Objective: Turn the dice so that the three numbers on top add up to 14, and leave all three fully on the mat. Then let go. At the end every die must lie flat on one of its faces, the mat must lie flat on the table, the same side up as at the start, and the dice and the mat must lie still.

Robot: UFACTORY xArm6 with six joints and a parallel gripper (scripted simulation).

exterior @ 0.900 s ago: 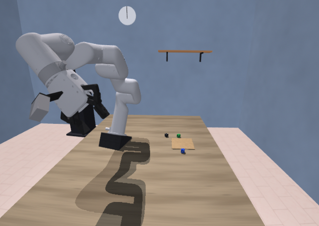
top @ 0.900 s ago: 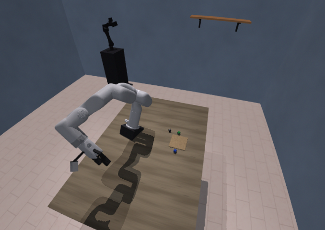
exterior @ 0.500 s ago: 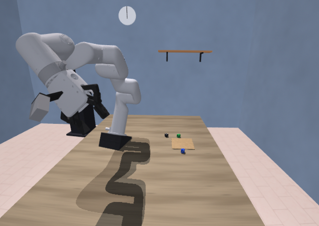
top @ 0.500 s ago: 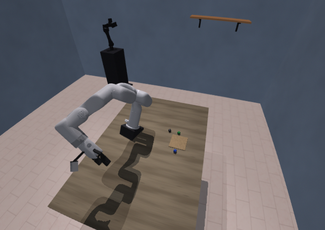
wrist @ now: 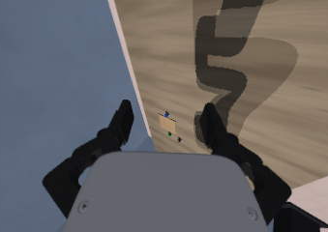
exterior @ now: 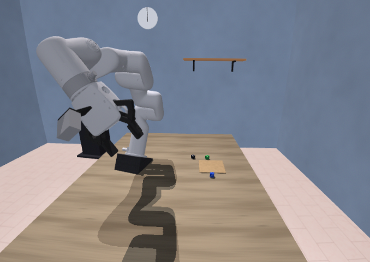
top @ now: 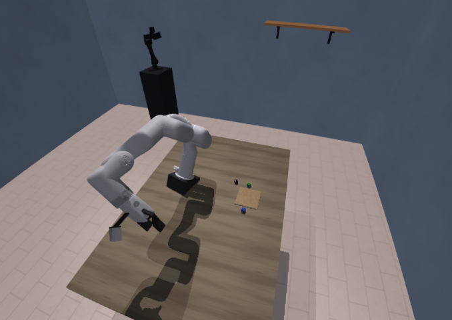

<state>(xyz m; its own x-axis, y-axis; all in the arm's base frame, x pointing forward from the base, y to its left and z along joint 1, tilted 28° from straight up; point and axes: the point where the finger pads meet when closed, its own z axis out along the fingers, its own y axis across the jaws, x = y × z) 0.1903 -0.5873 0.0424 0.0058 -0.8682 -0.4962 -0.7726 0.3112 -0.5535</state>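
The blue die is 43 cm to the left of my hand, 33 cm below it and 22 cm ahead of it. Round my hand: black die 62 cm to the left, 33 cm below, 11 cm ahead; then tan mat 53 cm to the left, 33 cm below, 22 cm ahead; then green die 63 cm to the left, 33 cm below, 19 cm ahead.
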